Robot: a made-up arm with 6 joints.
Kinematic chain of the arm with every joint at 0, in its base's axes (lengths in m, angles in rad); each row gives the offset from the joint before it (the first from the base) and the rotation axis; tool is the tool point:
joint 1: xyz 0 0 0.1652 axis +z
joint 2: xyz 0 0.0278 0 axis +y
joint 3: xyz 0 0 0.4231 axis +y
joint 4: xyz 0 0 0.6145 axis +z
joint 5: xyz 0 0 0 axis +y
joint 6: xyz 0 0 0.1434 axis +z
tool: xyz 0 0 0
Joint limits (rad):
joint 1: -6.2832..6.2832
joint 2: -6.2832..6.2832
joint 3: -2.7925..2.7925
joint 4: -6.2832..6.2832
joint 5: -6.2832..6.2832
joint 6: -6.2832..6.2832
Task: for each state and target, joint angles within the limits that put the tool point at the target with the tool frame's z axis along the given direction. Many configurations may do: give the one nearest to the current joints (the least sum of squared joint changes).
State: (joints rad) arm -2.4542 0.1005 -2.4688 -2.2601 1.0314 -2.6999
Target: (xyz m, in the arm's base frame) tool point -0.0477 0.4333 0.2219 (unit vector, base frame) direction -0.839 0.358 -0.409
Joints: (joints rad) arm -1.6872 0.3913 -2.4274 -1.8488 1.1436 -2.6999
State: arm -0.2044 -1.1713 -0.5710 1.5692 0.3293 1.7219
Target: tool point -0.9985 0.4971 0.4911 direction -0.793 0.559 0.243
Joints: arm -0.4119 -1.0596 -0.3740 1.0539 0.2259 1.7219
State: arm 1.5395 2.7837 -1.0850 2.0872 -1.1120 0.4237
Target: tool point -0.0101 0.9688 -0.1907 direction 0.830 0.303 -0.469
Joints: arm 1.6796 2.2857 -0.6965 2.0675 -1.3494 0.4237
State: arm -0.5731 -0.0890 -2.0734 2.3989 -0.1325 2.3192
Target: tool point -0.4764 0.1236 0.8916 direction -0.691 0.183 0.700
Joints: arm -0.1811 0.4299 -1.5969 3.2931 -0.3765 2.3192
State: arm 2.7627 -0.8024 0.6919 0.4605 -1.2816 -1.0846
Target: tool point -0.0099 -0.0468 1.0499 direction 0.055 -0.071 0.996
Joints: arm 3.5085 -0.9347 1.5811 -0.1377 -0.6770 -1.0846
